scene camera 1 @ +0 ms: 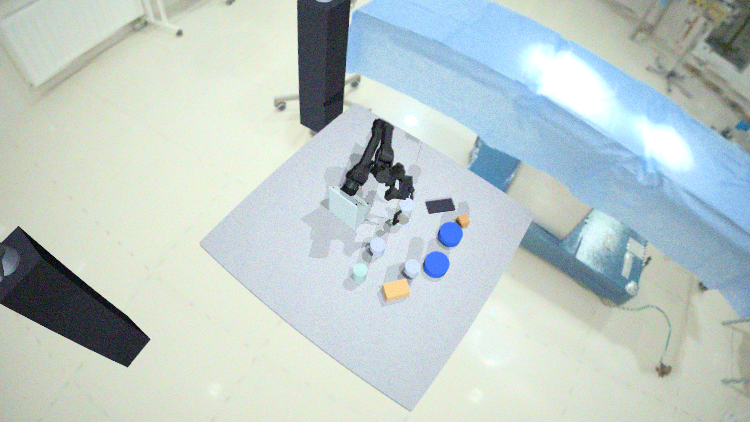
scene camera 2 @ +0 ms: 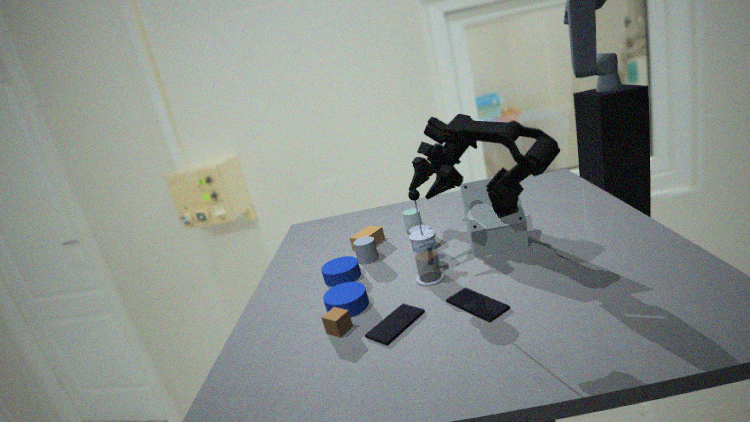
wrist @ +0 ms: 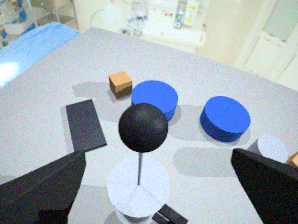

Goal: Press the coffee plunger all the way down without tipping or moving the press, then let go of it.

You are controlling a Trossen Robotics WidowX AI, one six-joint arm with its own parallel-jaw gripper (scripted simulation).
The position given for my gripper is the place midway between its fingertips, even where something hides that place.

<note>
My gripper (scene camera 2: 417, 194) is open, holding nothing. Also in view: a coffee press (scene camera 2: 423, 242) and a grey cylinder (wrist: 266, 145).
My gripper also shows in the wrist view (wrist: 160, 157).
</note>
